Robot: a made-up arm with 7 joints. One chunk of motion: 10 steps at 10 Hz.
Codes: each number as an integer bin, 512 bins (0 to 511) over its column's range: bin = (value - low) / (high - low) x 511, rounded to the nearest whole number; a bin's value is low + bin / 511 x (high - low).
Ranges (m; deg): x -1.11..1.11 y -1.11..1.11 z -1.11..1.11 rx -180..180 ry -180..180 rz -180..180
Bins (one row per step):
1: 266 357 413 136 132 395
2: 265 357 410 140 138 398
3: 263 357 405 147 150 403
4: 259 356 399 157 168 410
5: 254 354 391 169 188 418
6: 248 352 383 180 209 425
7: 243 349 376 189 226 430
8: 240 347 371 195 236 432
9: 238 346 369 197 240 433
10: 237 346 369 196 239 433
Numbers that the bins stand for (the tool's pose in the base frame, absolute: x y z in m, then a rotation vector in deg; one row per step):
1: 0.0456 0.4410 0.6842 -84.19 -87.01 98.28
2: 0.0413 0.4410 0.6712 -81.37 -82.78 100.39
3: 0.0326 0.4410 0.6495 -76.44 -74.32 103.91
4: 0.0152 0.4366 0.6234 -69.39 -61.64 108.85
5: -0.0065 0.4279 0.5887 -60.94 -47.55 114.48
6: -0.0326 0.4192 0.5539 -53.19 -32.76 119.41
7: -0.0543 0.4062 0.5235 -46.85 -20.78 122.94
8: -0.0673 0.3975 0.5018 -42.62 -13.74 124.34
9: -0.0760 0.3932 0.4931 -41.21 -10.92 125.05
10: -0.0804 0.3932 0.4931 -41.92 -11.62 125.05

